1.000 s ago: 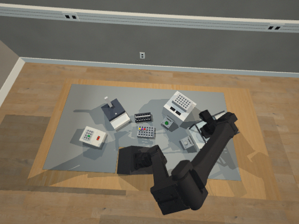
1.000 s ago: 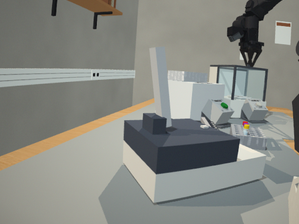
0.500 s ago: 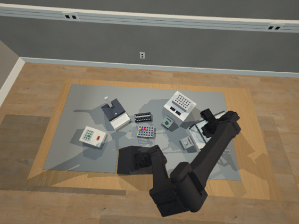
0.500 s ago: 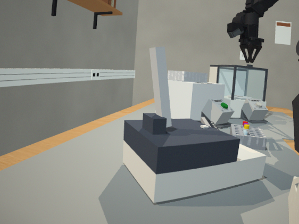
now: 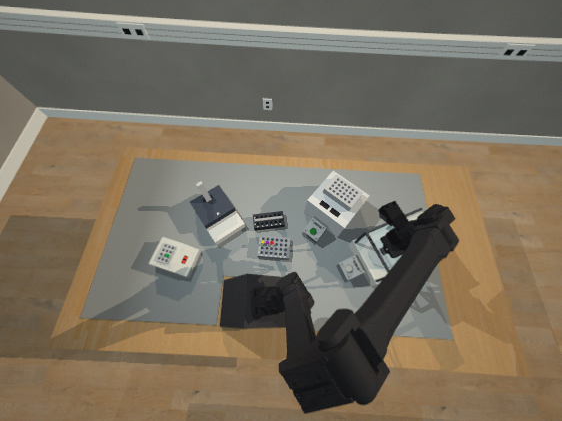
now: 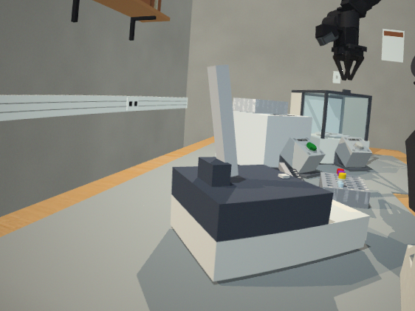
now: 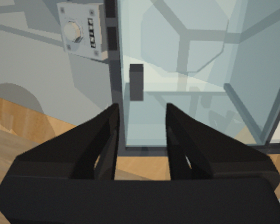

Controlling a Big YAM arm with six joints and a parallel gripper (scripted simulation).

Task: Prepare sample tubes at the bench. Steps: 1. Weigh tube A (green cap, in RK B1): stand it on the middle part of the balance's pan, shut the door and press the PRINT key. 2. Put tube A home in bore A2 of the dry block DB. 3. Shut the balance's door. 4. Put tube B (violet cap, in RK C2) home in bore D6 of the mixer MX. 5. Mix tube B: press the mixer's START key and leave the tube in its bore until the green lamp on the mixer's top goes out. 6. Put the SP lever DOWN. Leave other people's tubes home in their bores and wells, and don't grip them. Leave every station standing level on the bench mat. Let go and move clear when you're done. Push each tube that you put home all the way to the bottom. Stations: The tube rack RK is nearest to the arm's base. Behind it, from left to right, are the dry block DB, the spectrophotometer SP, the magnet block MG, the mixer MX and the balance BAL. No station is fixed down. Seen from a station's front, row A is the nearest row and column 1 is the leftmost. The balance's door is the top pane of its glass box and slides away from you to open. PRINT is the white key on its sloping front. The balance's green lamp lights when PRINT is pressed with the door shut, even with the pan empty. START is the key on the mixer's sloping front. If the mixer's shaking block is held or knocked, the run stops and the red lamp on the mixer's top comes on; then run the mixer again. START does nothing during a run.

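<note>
Right now my hand is 5 cm above the balance door, 2 cm to the left of it and 1 cm short of it. From my hand the other things lie so: eight-sided pan 18 cm below, 5 cm to the right, 2 cm ahead; then print key 19 cm below, 9 cm to the left, 3 cm behind; then mixer block 26 cm ahead, 11 cm below, 8 cm to the left.
</note>
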